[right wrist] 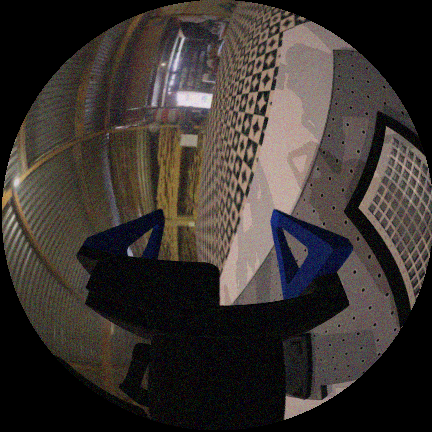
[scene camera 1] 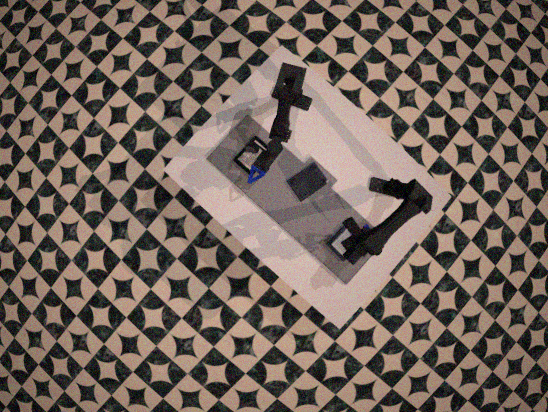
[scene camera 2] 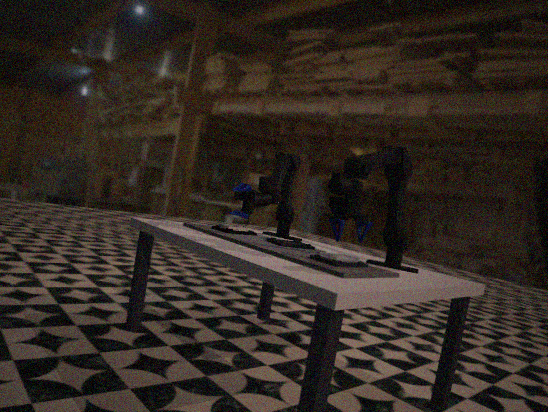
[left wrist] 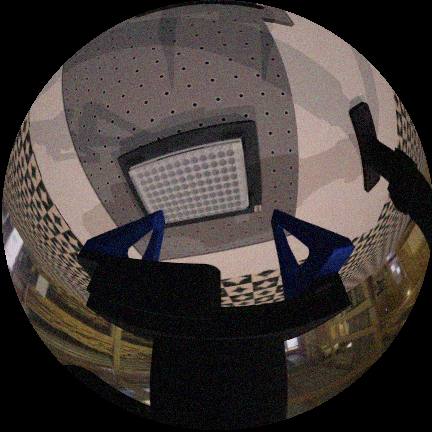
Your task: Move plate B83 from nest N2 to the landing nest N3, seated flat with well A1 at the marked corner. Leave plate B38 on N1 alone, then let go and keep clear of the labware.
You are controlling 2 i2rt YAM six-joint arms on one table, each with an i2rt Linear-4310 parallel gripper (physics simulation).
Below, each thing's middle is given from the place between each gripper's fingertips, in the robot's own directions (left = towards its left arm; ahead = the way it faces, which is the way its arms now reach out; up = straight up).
My right gripper is now 51 cm to the right of the dark holder (left wrist: 245, 129), 12 cm past it and 12 cm above it.
The dark holder is 70 mm below my left hand and 30 mm ahead of it.
